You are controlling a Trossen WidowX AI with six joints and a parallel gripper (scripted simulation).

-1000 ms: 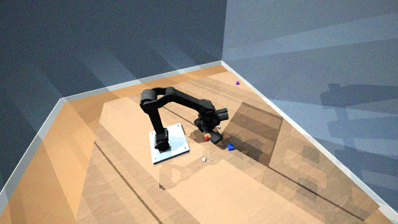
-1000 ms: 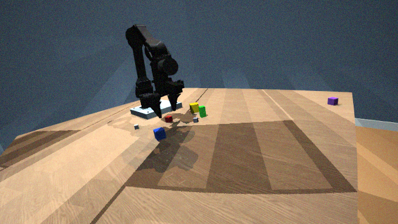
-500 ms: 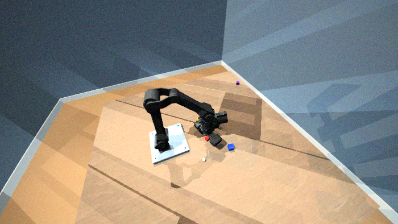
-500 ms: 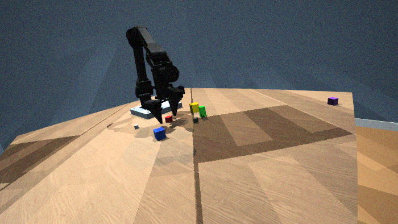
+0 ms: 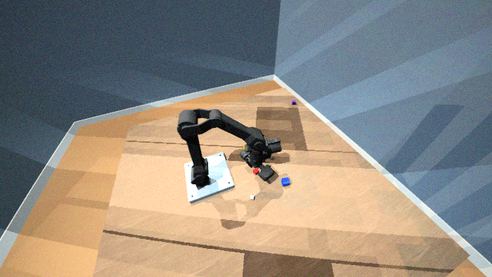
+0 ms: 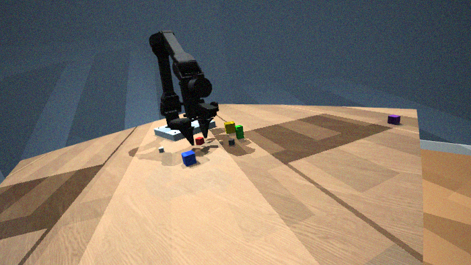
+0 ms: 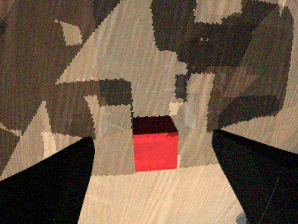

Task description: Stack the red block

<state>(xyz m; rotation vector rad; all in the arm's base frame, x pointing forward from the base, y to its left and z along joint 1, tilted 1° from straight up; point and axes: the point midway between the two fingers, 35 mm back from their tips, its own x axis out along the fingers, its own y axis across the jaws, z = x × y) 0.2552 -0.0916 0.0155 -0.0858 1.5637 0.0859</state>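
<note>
The small dark grey block lies 12 cm ahead of my gripper tip and 3 cm to the left of it. Round my gripper tip: red block right at my gripper tip; then yellow block 14 cm to the left, 3 cm ahead, 1 cm above; then tiny white block 10 cm to the right, 9 cm behind.
</note>
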